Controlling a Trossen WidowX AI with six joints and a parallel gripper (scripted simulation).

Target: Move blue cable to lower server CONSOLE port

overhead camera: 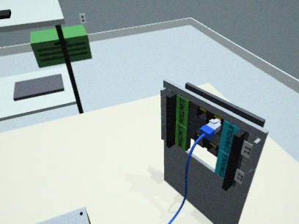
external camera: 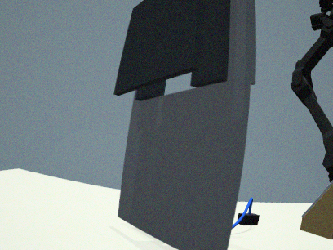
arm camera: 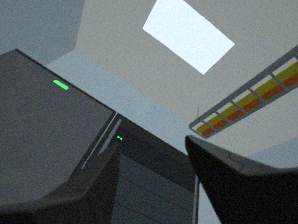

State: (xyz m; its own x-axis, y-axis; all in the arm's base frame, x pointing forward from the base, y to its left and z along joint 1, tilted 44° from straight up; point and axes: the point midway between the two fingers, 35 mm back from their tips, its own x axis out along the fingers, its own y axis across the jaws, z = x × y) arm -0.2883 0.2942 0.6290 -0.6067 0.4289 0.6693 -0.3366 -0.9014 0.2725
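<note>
The blue plug lies 64 cm ahead of my gripper tip, 46 cm below it and 27 cm to the left of it. From my gripper tip the other things lie so: small black block (80 cm below, 42 cm ahead, 11 cm to the left).
</note>
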